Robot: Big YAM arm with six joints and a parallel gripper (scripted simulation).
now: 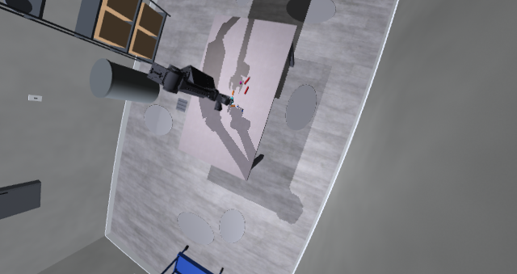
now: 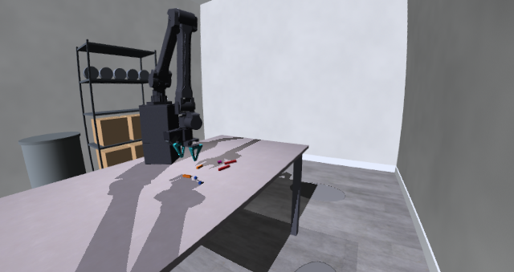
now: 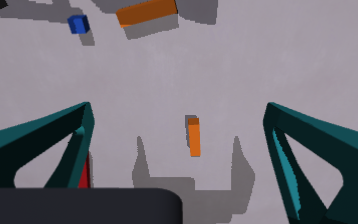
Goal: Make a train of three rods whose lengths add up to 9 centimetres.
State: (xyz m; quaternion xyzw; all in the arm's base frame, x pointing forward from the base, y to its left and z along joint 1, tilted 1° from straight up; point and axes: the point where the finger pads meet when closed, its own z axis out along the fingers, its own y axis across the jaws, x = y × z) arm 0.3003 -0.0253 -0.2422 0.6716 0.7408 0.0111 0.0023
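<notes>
My hand is 1 cm short of the magenta rod, 19 cm to the right of it and 8 cm above it.
</notes>
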